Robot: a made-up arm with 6 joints.
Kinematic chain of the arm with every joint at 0, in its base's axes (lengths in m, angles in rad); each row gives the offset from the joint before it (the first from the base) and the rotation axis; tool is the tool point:
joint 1: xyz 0 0 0.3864 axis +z
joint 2: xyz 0 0 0 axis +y
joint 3: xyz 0 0 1.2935 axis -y
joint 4: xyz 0 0 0 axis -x
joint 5: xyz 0.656 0 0 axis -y
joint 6: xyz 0 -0.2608 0 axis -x
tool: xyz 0 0 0
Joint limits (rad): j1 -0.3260..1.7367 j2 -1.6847..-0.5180 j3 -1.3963..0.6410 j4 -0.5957..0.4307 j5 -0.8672..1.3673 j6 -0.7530..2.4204
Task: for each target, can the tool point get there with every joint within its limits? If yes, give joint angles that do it. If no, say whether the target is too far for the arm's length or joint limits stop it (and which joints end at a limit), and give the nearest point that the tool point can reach.
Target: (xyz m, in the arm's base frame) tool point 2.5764 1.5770 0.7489
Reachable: no: too far | nearest point 0.2635 0.0058 1.2511 | short by 2.841 m
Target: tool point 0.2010 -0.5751 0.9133
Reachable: yes | joints 1.4652 -1.1977 -1.0944 -0.0472 0.9872 0.0662
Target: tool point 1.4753 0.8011 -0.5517
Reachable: no: joint limits stop it (at a limit: joint 1, joint 2, joint 3, joint 4) | nearest point 0.3144 -0.5705 0.2857 | short by 1.982 m
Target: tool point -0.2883 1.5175 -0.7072
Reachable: no: joint limits stop it (at a limit: joint 1, joint 2, joint 3, joint 4) | nearest point -0.6514 -0.0077 0.2857 | short by 1.856 m
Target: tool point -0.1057 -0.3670 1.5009
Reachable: yes | joints 0.6224 -0.8016 -0.3068 -0.4350 -0.0979 -0.4884
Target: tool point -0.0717 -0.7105 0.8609
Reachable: yes | joints 1.1096 -1.4023 -1.1030 0.2605 -0.0566 -0.3496
